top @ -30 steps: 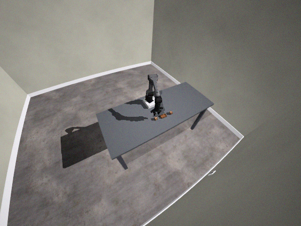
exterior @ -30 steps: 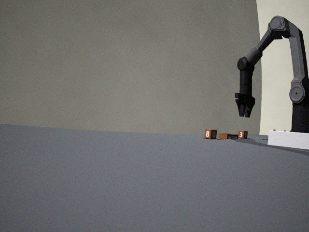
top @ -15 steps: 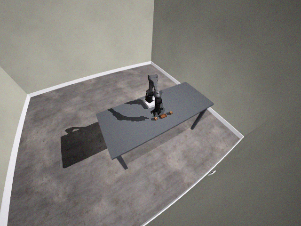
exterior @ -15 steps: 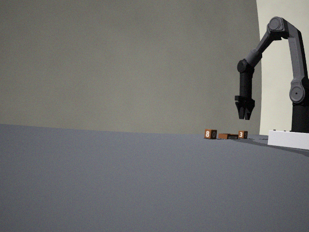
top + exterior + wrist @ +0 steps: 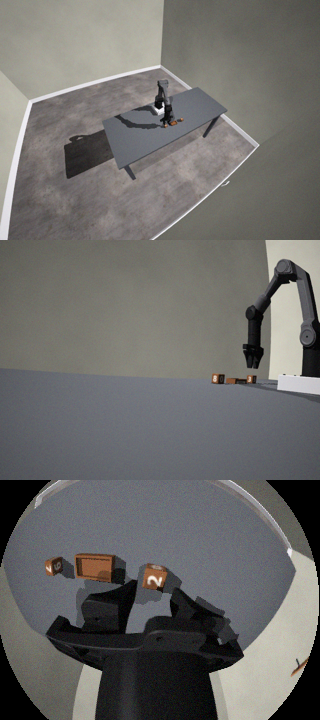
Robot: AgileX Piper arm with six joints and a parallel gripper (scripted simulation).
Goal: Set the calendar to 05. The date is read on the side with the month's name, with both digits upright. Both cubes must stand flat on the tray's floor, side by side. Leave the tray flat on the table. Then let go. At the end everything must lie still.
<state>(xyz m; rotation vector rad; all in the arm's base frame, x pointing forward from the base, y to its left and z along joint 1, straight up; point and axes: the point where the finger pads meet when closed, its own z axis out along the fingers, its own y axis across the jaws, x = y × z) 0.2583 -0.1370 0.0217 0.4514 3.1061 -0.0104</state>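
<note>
Right now the cube is 5 cm below my hand. Also, from my hand: brown calendar tray (11 cm to the left, 6 cm below, 3 cm ahead).
</note>
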